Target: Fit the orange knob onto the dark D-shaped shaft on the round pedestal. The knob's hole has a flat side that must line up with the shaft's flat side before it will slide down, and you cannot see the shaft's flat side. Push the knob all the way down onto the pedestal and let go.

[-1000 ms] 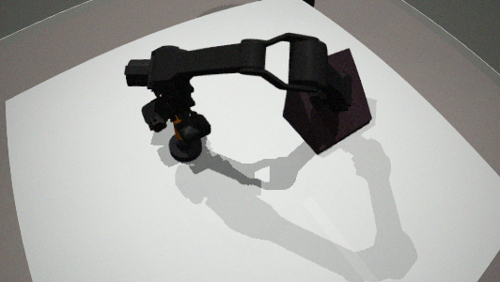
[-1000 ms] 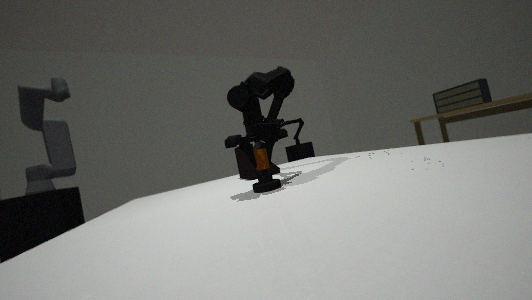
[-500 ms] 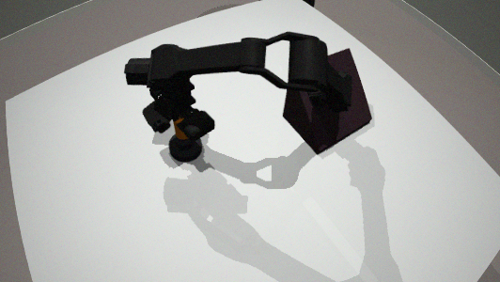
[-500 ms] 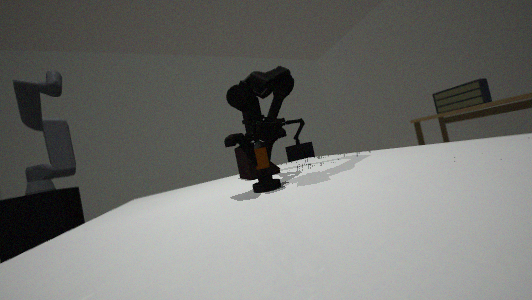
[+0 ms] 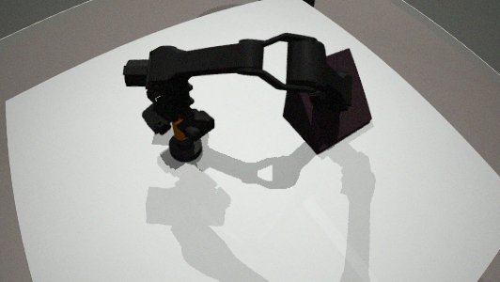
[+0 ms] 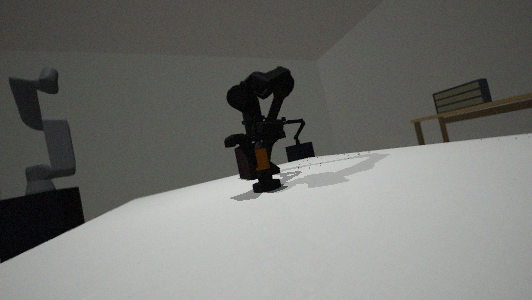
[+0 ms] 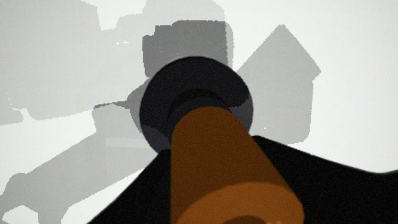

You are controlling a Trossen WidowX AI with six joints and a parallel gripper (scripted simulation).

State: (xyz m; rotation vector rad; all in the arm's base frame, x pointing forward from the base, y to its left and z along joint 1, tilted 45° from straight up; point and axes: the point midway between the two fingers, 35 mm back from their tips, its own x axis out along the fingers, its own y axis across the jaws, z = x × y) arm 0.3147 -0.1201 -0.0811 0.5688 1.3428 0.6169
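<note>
My gripper tip is 40 mm above the dark pedestal. Also, from my gripper tip: orange knob: 20 mm above.
</note>
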